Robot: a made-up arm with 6 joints.
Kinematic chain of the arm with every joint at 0, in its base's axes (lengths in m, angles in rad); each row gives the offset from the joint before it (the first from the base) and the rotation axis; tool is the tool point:
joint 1: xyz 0 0 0.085 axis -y
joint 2: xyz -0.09 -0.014 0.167 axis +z
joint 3: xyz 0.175 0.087 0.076 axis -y
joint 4: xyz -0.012 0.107 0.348 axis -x
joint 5: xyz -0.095 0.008 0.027 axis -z
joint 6: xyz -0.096 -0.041 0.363 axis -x
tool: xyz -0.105 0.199 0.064
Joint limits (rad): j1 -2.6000..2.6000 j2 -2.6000..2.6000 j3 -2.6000..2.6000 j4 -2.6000..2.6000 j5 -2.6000..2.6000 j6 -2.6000..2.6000
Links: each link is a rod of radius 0.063 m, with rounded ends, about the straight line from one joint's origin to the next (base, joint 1, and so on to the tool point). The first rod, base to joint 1, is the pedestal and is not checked.
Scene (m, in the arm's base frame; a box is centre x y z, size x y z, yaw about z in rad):
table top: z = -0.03
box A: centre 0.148 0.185 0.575 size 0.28 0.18 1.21 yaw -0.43
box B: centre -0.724 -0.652 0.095 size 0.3 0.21 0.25 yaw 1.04
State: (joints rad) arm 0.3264 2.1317 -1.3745 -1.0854 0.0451 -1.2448
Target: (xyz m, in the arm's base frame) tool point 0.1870 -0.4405 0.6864
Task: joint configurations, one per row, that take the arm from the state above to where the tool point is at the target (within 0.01 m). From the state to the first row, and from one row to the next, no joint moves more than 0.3 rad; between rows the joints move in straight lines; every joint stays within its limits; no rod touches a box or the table.
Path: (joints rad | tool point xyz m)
1: 0.4851 1.8838 -1.1272 -1.1477 -0.1974 -1.3798 | -0.2262 0.5883 0.7830
2: 0.6439 1.6359 -0.8798 -1.2099 -0.4399 -1.5149 | -0.1719 0.3410 0.8225
3: 0.8026 1.3880 -0.6325 -1.2722 -0.6824 -1.6499 | -0.1827 0.1165 0.7723
4: 0.9613 1.1401 -0.3852 -1.3344 -0.9249 -1.7850 | -0.2172 -0.0384 0.6732
5: 1.1201 0.8922 -0.1378 -1.3967 -1.1674 -1.9200 | -0.2628 -0.1271 0.5744
6: 0.8935 0.9753 -0.0223 -1.3545 -0.9094 -1.8075 | -0.1909 -0.1895 0.6110
7: 0.6669 1.0584 0.0933 -1.3122 -0.6514 -1.6949 | -0.1132 -0.2551 0.6462
8: 0.4403 1.1415 0.2088 -1.2700 -0.3934 -1.5823 | -0.0250 -0.3206 0.6753
9: 0.2137 1.2246 0.3244 -1.2277 -0.1355 -1.4698 | 0.0756 -0.3833 0.6914
10: -0.0129 1.3077 0.4399 -1.1855 0.1225 -1.3572 | 0.1870 -0.4405 0.6864

